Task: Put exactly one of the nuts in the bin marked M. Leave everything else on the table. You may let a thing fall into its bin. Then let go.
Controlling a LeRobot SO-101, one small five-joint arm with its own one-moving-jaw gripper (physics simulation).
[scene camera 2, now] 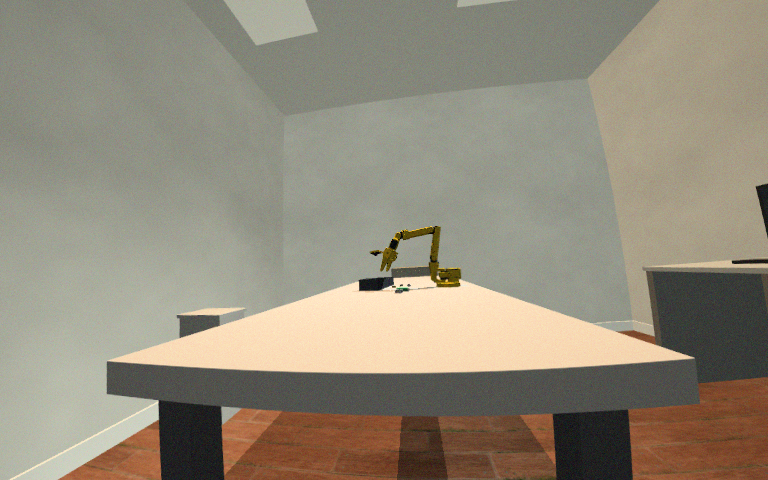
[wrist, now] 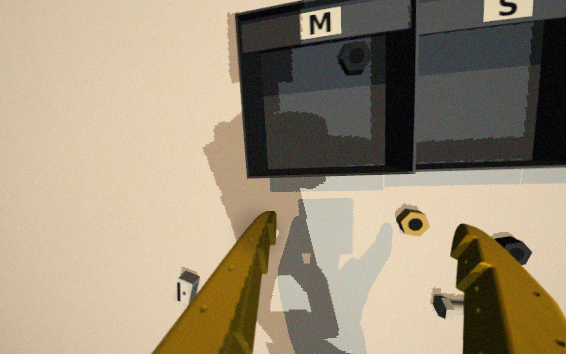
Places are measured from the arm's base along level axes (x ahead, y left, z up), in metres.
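Pixels of known places: hand at its tool point: (scene camera 2: 381, 270) (wrist: 275, 223); arm's base at its link origin: (scene camera 2: 443, 286).
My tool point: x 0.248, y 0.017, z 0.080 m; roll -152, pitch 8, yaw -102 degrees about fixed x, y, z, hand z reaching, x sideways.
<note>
For each thing: its top centre in the pictures, then the offset to it from my tool point. "spot": a spot on its surface instead.
- black hex nut at its top centre: (wrist: 356, 56) dz -0.065, dx +0.072, dy -0.054 m
- brass-coloured nut at its top centre: (wrist: 415, 224) dz -0.072, dx -0.041, dy -0.073 m
- black nut at its top centre: (wrist: 516, 254) dz -0.072, dx -0.071, dy -0.129 m
- bin marked S at a spot on its surface: (wrist: 475, 169) spot: dz -0.041, dx -0.004, dy -0.091 m
- bolt at its top centre: (wrist: 474, 317) dz -0.067, dx -0.110, dy -0.098 m
- black part at its top centre: (wrist: 182, 292) dz -0.069, dx -0.074, dy +0.122 m
A black hex nut (wrist: 354, 58) lies inside the bin marked M (wrist: 407, 100), near its labelled wall, in the wrist view. My gripper (wrist: 365, 225) (scene camera 2: 385, 270) is open, with a wide gap between its jaws, and holds nothing. It hangs above the table on the near side of the bins. A brass-coloured nut (wrist: 413, 223) lies on the table, drawn between the jaw tips. Another black nut (wrist: 517, 250) lies on the table, partly hidden behind the right jaw.
The bin marked S (wrist: 475, 169) adjoins bin M on the right. A bolt (wrist: 442, 305) lies partly behind the right jaw. A small silver and black part (wrist: 187, 287) lies left of the left jaw. The black bins (scene camera 2: 372, 284) look small in the scene view.
</note>
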